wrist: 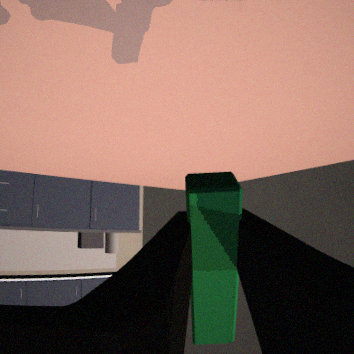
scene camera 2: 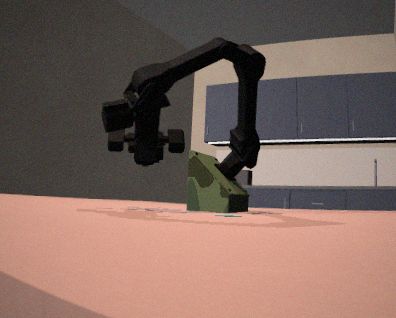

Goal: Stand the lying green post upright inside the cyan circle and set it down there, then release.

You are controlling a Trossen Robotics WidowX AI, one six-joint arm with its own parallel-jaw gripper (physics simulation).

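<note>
The green post is held between the two black fingers in the wrist view, its length running up and down the picture, roughly upright to the table. My gripper is shut on it, high above the table and left of the arm's base. The fingers point away from scene camera 2, so the gripper's body hides the fingertips and the post there. The cyan circle shows as a thin streak on the table in front of the base. It does not show in the wrist view.
The green camouflage-patterned base block stands behind the circle on the pink table. Arm shadows lie on the table. Blue cabinets and a dark wall are beyond.
</note>
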